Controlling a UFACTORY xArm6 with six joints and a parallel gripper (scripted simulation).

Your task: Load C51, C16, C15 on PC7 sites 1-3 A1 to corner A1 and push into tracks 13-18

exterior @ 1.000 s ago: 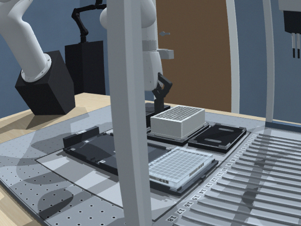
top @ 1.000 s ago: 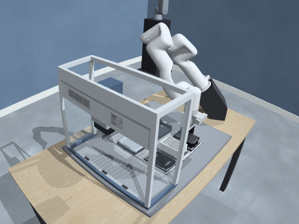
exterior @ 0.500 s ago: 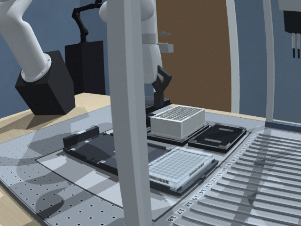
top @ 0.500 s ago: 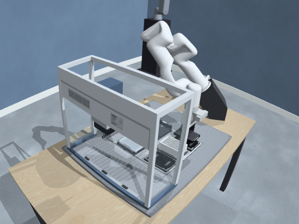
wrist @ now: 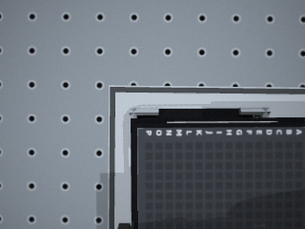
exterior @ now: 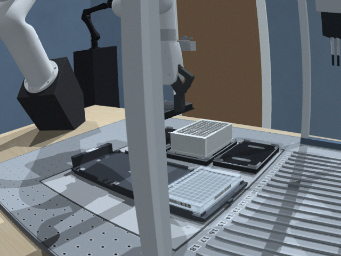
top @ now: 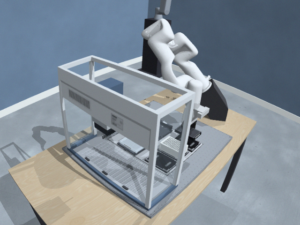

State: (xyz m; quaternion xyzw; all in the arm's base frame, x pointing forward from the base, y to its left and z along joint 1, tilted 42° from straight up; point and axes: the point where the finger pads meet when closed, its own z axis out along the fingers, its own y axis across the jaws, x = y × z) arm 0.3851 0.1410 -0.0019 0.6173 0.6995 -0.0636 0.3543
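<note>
Right now the black carrier PC7 is 110 mm ahead of my hand, 200 mm to the right of it and 70 mm below it. Also, from my hand: black 384-well plate C16 (10 mm below); white frame post (310 mm ahead, 420 mm to the right, 160 mm above).
</note>
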